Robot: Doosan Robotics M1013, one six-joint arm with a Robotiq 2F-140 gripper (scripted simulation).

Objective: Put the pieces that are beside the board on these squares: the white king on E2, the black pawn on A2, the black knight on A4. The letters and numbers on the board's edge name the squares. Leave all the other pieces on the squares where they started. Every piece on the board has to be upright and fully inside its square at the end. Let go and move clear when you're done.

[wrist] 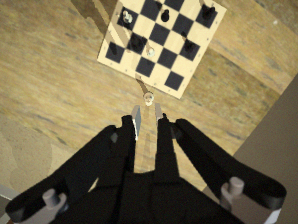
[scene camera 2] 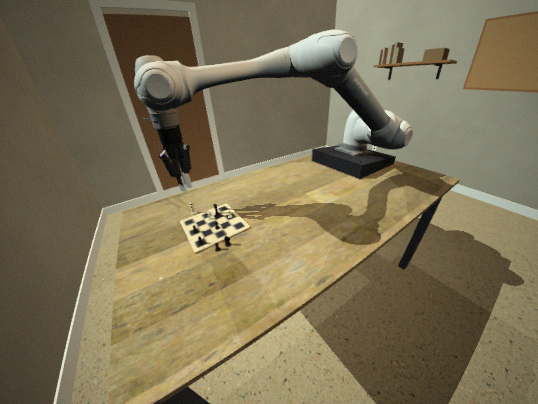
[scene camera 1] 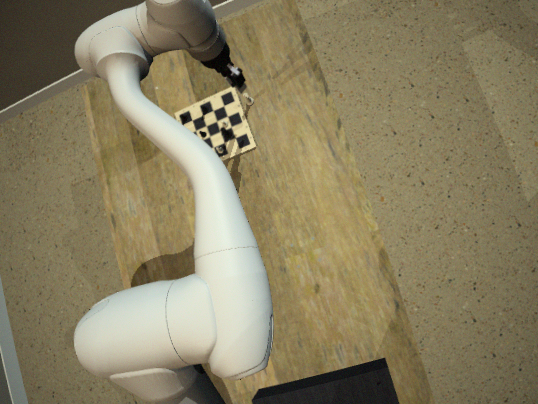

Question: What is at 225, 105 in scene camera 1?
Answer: A chessboard.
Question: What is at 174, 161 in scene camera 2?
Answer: My gripper.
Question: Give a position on a chessboard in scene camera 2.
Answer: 229, 227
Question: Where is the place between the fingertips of my gripper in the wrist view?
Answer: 147, 112
